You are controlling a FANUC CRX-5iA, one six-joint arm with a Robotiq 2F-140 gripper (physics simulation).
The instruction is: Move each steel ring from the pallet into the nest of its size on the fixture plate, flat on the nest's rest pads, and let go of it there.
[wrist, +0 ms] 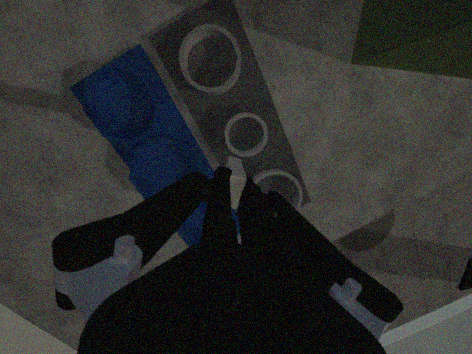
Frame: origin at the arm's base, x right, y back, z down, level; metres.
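Seen in the pictures: gripper, fingertip midpoint: [231, 168].
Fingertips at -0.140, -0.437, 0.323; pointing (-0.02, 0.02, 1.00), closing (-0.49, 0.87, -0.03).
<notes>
Pixels of each thing's top centre, then the offset from my fingertips to it, as dx, dy, dz. "*": a spot on its surface instead. Level surfaces: height alone.
- dark grey board at a spot on its surface: [227, 30] * +0.189, +0.045, +0.149
- large ring at a spot on its surface: [183, 57] * +0.166, -0.037, +0.150
- small ring at a spot on its surface: [265, 134] * +0.006, +0.079, +0.147
- blue piece at a spot on its surface: [170, 135] * +0.044, -0.111, +0.182
- Mottled grey surface at its surface level: dz +0.190
Three pale steel rings show on a dark grey board [227, 30] in the wrist view: a large ring [183, 57] near its far end, a small ring [265, 134] in the middle, and another ring [278, 173] near the close end, partly hidden by my right finger. My gripper [231, 168] is shut, with its fingertips together and no ring between them. The tips appear just below the small ring in the view; their height over the board is hard to tell. A blue piece [170, 135] with faint round shapes lies along the board's left side, partly behind my left finger.
The picture is dark and grainy. A dark green area [417, 40] is at the top right. Mottled grey surface [340, 130] lies around the board. Pale edges [430, 330] show at the bottom corners. A curved dark shadow lies right of the board's near end.
</notes>
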